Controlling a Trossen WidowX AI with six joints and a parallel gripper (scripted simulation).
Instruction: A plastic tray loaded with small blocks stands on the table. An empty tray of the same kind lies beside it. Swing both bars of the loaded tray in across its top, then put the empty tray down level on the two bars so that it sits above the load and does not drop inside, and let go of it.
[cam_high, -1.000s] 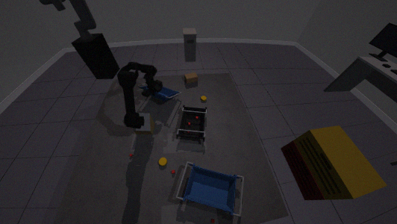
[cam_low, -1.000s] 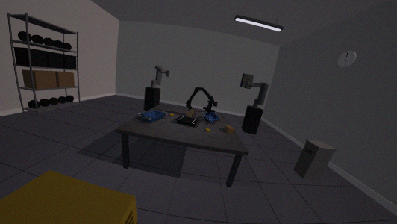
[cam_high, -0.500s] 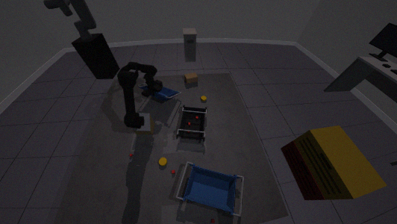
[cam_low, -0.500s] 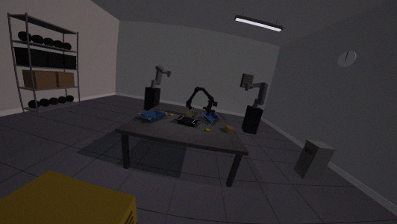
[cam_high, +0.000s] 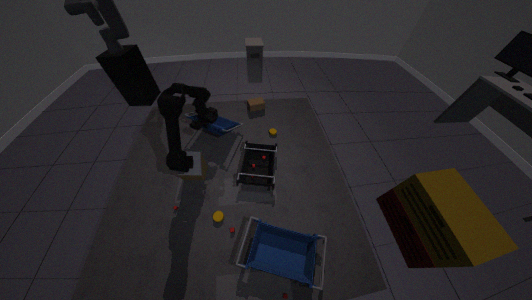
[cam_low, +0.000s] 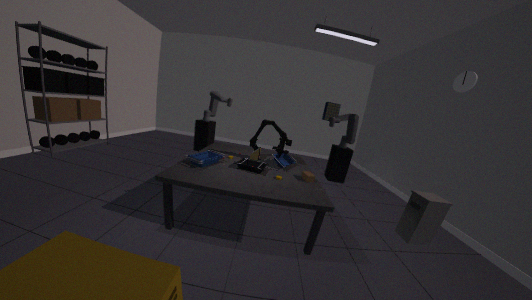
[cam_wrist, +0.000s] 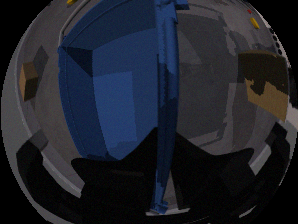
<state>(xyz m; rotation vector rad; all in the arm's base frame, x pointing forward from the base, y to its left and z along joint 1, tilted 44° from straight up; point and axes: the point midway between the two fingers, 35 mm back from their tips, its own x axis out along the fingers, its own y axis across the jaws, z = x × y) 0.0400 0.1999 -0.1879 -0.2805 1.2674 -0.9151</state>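
The blue tray is 30 mm ahead of my gripper tip and 70 mm to the left of it. The rest, counted from my gripper tip: brown box (290 mm ahead, 310 mm to the left, 50 mm below).
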